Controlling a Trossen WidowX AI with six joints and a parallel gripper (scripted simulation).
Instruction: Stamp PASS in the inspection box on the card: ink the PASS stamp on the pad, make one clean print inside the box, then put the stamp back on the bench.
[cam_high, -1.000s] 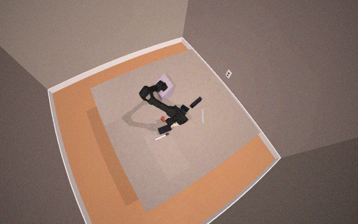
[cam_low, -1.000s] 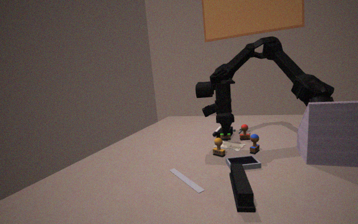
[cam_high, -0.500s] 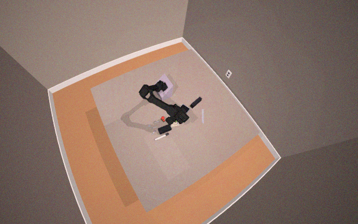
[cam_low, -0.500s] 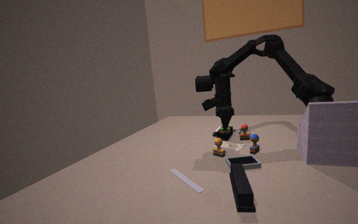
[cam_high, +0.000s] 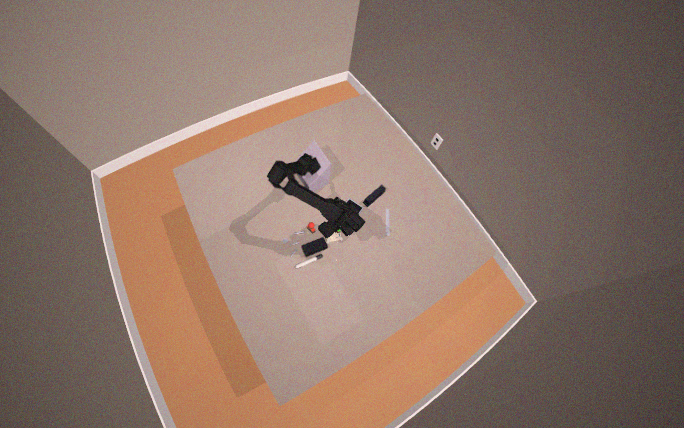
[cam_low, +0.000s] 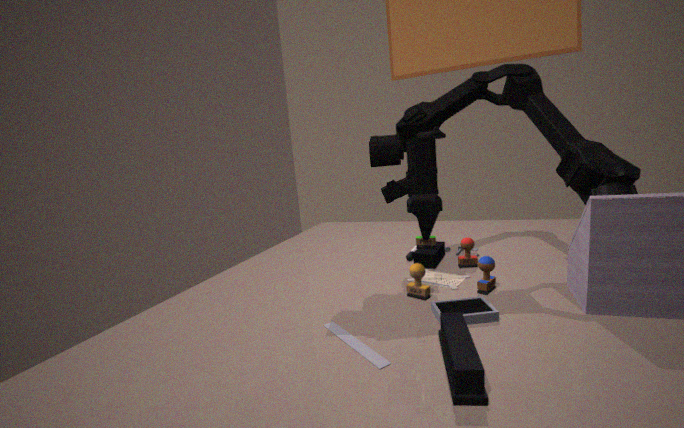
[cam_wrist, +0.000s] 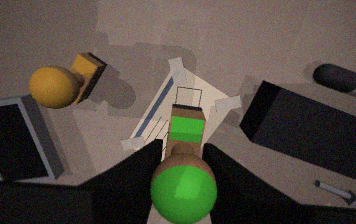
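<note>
Right now the grey ruler is 50 mm ahead of my gripper tip, 270 mm to the left of it and 90 mm below it. From my gripper tip the other things lie so: green stamp right at my gripper tip; then orange stamp 90 mm to the left, 70 mm below; then card 20 mm behind, 90 mm below.
</note>
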